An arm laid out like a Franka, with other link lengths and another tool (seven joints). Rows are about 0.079 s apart.
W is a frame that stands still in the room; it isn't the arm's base.
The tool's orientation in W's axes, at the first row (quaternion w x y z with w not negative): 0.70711, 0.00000, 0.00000, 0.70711
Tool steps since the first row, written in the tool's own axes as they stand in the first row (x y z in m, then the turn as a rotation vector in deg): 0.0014, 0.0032, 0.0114, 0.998, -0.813, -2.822; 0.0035, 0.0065, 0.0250, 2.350, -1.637, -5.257; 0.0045, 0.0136, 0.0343, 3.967, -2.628, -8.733; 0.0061, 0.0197, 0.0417, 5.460, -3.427, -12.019; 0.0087, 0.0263, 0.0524, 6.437, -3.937, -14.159; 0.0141, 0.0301, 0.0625, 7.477, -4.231, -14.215; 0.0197, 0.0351, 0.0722, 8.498, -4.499, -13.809
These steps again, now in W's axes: -0.0032, 0.0014, 0.0114, 0.813, 0.998, -2.822; -0.0065, 0.0035, 0.0250, 1.637, 2.350, -5.257; -0.0136, 0.0045, 0.0343, 2.628, 3.967, -8.733; -0.0197, 0.0061, 0.0417, 3.427, 5.460, -12.019; -0.0263, 0.0087, 0.0524, 3.937, 6.437, -14.159; -0.0301, 0.0141, 0.0625, 4.231, 7.477, -14.215; -0.0351, 0.0197, 0.0722, 4.499, 8.498, -13.809
